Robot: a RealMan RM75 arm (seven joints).
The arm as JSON. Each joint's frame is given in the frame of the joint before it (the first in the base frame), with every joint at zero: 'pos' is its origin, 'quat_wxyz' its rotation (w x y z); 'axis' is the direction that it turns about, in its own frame. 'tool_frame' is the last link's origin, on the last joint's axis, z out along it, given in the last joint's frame.
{
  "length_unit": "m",
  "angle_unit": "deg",
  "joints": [
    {
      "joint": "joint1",
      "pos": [
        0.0,
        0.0,
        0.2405
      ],
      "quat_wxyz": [
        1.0,
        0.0,
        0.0,
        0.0
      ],
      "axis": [
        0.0,
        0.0,
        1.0
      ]
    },
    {
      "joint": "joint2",
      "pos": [
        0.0,
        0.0,
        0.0
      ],
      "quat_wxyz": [
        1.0,
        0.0,
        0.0,
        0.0
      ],
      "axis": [
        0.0,
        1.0,
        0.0
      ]
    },
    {
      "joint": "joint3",
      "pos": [
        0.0,
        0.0,
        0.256
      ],
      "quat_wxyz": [
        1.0,
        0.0,
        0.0,
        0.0
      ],
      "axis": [
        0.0,
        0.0,
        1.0
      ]
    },
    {
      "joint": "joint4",
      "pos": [
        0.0,
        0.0,
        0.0
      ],
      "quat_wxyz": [
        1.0,
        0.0,
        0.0,
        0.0
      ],
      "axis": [
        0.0,
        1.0,
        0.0
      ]
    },
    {
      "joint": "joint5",
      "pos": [
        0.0,
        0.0,
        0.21
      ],
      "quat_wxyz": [
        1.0,
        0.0,
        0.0,
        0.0
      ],
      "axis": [
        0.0,
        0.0,
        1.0
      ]
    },
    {
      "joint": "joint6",
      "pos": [
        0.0,
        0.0,
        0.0
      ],
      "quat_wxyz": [
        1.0,
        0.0,
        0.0,
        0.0
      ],
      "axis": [
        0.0,
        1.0,
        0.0
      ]
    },
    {
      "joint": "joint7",
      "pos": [
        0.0,
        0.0,
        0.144
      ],
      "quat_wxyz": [
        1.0,
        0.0,
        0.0,
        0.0
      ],
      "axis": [
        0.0,
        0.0,
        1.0
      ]
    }
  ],
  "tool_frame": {
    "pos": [
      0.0,
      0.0,
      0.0
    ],
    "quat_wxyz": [
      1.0,
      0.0,
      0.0,
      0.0
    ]
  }
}
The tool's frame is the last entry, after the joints.
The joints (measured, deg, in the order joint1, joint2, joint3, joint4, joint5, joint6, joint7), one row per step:
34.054, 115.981, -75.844, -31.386, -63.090, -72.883, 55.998
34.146, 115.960, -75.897, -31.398, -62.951, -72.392, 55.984
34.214, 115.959, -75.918, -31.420, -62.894, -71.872, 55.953
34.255, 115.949, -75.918, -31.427, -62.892, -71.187, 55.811
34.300, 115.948, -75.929, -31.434, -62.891, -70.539, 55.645
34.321, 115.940, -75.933, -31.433, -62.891, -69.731, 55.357
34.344, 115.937, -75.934, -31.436, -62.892, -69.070, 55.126
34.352, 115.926, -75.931, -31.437, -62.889, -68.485, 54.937
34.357, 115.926, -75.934, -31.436, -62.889, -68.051, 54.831
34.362, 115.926, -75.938, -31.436, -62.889, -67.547, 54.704
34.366, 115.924, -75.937, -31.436, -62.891, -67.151, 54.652
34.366, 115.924, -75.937, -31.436, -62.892, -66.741, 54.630
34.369, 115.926, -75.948, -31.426, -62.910, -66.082, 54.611
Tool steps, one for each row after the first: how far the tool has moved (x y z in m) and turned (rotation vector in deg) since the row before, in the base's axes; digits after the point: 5 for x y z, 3 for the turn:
0.00000, 0.00137, 0.00015, 0.273, -0.143, -0.277
0.00020, 0.00129, 0.00000, 0.282, -0.202, -0.297
0.00081, 0.00151, -0.00002, 0.420, -0.370, -0.388
0.00070, 0.00139, -0.00010, 0.403, -0.364, -0.335
0.00119, 0.00164, -0.00005, 0.557, -0.496, -0.413
0.00092, 0.00135, -0.00004, 0.452, -0.403, -0.332
0.00094, 0.00118, 0.00005, 0.398, -0.352, -0.320
0.00069, 0.00083, -0.00004, 0.264, -0.243, -0.259
0.00080, 0.00096, -0.00004, 0.309, -0.285, -0.298
0.00065, 0.00076, 0.00000, 0.218, -0.202, -0.266
0.00069, 0.00076, -0.00001, 0.206, -0.191, -0.300
0.00114, 0.00117, -0.00011, 0.301, -0.317, -0.489

